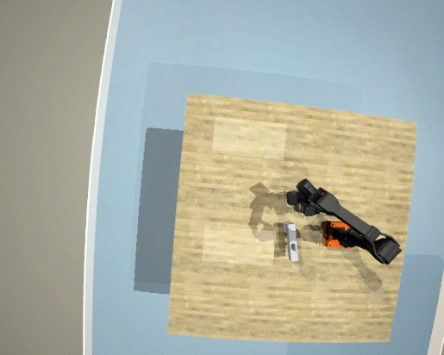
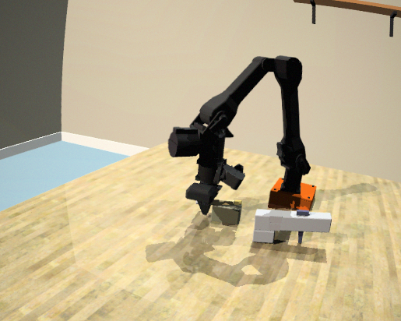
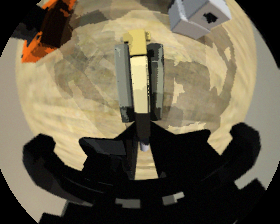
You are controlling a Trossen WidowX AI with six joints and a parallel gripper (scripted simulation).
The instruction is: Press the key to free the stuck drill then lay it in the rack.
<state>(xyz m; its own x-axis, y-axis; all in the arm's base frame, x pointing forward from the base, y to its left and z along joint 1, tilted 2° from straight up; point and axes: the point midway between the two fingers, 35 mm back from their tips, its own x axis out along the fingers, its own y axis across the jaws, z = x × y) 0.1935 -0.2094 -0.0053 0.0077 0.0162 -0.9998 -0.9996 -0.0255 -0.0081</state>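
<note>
The drill lies 4 cm to the left of my gripper tip and 4 cm above it. From my gripper tip the other things lie so: housing (22 cm to the left, 7 cm ahead, 4 cm above); grey slatted rack (5 cm to the left, 1 cm above); thin dark blue key (25 cm to the left, 7 cm ahead, 5 cm above).
</note>
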